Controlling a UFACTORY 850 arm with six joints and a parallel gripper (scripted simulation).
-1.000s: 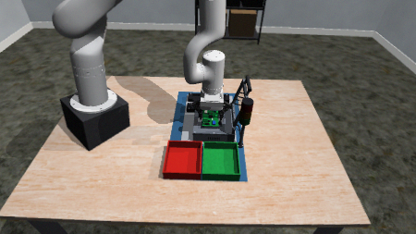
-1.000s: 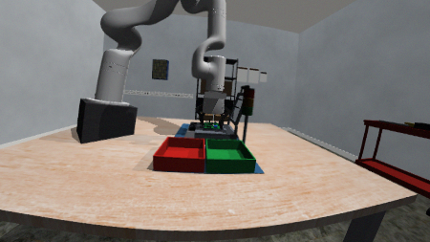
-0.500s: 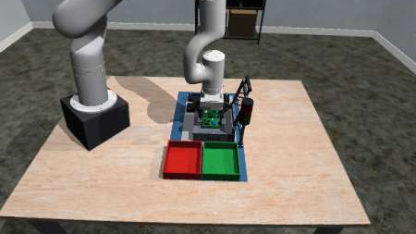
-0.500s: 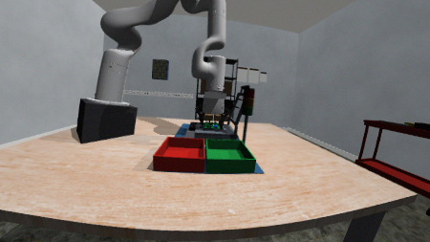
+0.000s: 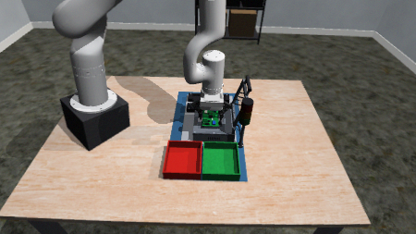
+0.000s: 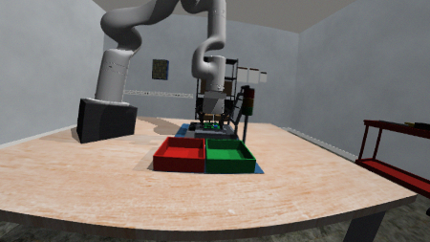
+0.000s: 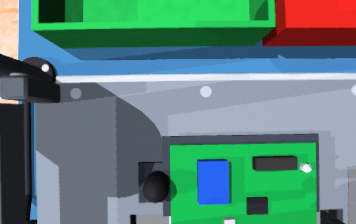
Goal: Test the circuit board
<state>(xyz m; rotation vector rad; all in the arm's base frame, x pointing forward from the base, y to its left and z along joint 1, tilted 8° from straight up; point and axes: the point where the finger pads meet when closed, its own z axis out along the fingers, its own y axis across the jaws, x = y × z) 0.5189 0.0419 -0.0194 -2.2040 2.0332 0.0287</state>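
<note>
The green circuit board is right at my hand. From my hand the other things lie so: dark nest 1 cm to the left, 1 cm below; then clear lid 12 cm ahead, 10 cm above, 1 cm to the left; then green bin 20 cm to the right, 6 cm below, 6 cm ahead.
</note>
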